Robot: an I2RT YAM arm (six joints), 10 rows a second.
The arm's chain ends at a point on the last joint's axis. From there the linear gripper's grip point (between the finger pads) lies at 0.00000 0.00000 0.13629 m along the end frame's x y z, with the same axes.
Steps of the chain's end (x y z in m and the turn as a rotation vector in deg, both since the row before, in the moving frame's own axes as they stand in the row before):
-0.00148 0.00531 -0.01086 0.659 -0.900 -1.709
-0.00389 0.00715 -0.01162 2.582 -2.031 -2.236
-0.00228 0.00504 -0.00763 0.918 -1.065 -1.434
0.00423 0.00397 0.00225 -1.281 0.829 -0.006
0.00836 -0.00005 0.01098 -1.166 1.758 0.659
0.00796 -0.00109 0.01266 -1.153 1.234 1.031
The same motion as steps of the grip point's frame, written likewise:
-0.00364 0.00377 -0.01089 0.659 -0.900 -1.709
-0.00884 0.00111 -0.01184 2.582 -2.031 -2.236
-0.00484 0.00289 -0.00767 0.918 -1.065 -1.434
0.00620 0.00702 0.00220 -1.281 0.829 -0.006
0.01252 0.00275 0.01089 -1.166 1.758 0.659
0.01087 0.00168 0.01260 -1.153 1.234 1.031

